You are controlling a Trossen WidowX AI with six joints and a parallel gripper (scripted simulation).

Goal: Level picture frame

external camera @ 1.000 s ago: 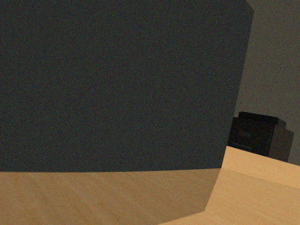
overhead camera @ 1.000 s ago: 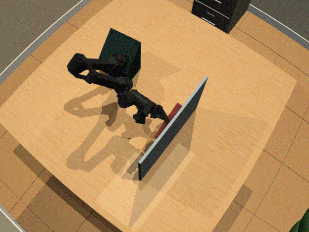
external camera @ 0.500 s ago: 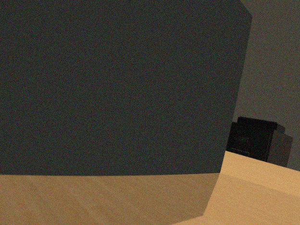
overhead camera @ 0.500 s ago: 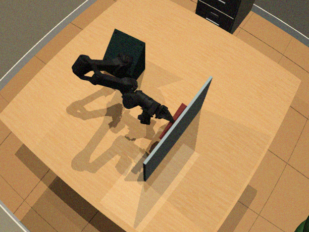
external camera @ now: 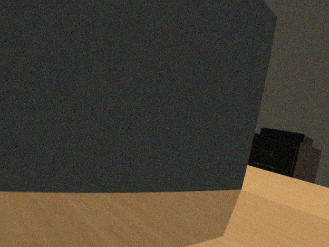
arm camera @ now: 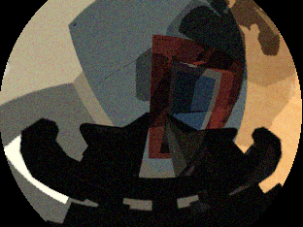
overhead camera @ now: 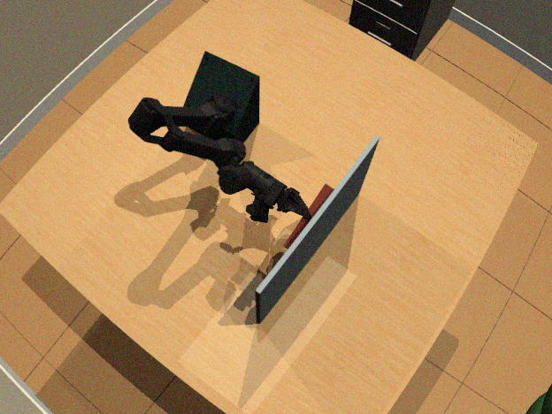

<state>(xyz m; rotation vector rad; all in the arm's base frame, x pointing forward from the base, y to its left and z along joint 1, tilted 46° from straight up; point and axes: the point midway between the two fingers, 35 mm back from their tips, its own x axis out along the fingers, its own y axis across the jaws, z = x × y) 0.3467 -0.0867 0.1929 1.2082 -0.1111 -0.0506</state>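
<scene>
The red picture frame lies 50 mm below my gripper tip, 20 mm to the left of it and 10 mm ahead of it. Also, from my gripper tip: grey wall panel: 70 mm below, 20 mm ahead.
</scene>
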